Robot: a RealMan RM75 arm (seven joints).
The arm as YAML. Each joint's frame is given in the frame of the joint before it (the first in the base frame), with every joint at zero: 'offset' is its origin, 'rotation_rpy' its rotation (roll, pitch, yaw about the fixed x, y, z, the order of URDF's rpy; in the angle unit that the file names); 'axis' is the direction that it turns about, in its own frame. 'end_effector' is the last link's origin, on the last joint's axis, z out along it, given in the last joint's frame.
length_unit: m
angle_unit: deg
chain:
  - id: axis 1
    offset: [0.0, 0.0, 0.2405]
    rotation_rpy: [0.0, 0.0, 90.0]
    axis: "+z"
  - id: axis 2
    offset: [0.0, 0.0, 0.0]
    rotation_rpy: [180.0, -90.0, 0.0]
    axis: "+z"
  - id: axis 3
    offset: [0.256, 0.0, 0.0]
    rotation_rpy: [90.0, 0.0, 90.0]
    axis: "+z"
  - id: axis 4
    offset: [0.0, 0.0, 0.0]
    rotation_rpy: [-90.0, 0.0, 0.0]
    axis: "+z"
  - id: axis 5
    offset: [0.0, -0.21, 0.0]
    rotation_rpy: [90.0, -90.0, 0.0]
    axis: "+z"
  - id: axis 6
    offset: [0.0, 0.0, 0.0]
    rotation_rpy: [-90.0, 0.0, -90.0]
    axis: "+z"
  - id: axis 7
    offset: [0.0, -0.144, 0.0]
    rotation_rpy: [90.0, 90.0, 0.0]
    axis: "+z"
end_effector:
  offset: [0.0, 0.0, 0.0]
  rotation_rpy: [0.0, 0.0, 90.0]
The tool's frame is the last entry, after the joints.
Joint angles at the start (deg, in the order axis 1, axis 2, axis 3, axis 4, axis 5, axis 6, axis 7):
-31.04 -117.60 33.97 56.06 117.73 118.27 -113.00
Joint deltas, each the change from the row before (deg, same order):
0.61 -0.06 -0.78 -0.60 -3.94 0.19 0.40
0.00 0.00 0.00 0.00 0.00 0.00 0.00
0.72 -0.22 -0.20 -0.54 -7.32 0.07 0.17
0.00 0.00 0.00 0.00 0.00 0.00 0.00
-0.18 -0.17 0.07 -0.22 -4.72 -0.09 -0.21
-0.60 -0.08 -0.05 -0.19 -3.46 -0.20 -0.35
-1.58 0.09 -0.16 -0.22 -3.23 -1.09 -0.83
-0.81 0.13 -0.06 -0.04 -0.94 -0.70 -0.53
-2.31 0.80 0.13 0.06 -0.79 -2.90 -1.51
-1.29 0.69 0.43 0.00 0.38 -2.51 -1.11
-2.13 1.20 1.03 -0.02 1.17 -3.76 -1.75
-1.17 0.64 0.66 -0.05 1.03 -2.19 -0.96
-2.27 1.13 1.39 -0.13 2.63 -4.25 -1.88
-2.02 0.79 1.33 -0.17 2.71 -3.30 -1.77
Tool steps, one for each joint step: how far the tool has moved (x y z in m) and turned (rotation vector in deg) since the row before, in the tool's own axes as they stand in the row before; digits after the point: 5 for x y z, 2 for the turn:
0.00321 0.00333 -0.00259 -1.31 4.14 1.21
0.00000 0.00000 0.00000 0.00 0.00 0.00
0.00917 0.00655 -0.00171 -2.50 6.54 2.56
0.00000 0.00000 0.00000 0.00 0.00 0.00
0.00956 0.00384 0.00162 -1.87 3.91 1.91
0.00947 0.00214 0.00263 -1.49 2.87 1.52
0.01481 -0.00076 0.00583 -1.16 2.79 1.59
0.00657 -0.00135 0.00290 -0.19 0.83 0.45
0.01748 -0.00717 0.00733 1.09 0.74 0.74
0.00949 -0.00658 0.00419 1.69 -0.21 -0.12
0.01425 -0.00978 0.00779 2.61 -1.11 -0.19
0.00713 -0.00560 0.00469 1.70 -0.85 -0.18
0.01231 -0.01075 0.00978 3.59 -2.05 -0.35
0.00911 -0.00770 0.00981 2.93 -2.18 -0.34

